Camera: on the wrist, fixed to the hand. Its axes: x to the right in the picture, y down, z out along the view.
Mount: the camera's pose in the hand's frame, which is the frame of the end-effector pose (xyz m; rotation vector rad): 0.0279 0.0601 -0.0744 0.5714 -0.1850 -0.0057
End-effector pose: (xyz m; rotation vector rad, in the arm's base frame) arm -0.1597 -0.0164 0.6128 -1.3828 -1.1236 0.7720
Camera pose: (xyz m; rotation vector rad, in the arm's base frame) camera -0.0702 -0.0108 0.5693 -0.8396 -0.9427 1.1301
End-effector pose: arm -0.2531 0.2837 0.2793 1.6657 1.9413 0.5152
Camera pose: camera -0.2544 0.3251 0.3699 1.9537 2.0672 -0.2217
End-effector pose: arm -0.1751 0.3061 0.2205 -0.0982 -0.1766 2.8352
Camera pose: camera -0.2127 0.2657 0.1376 0.2856 0.5898 2.7656
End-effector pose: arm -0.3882 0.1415 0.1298 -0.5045 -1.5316 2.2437
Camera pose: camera -0.3821 0.1947 0.0458 -0.1246 -0.8838 2.6264
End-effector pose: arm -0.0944 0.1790 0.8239 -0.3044 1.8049 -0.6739
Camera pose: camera -0.1659 0.2346 0.7823 0.0142 1.3674 -1.0911
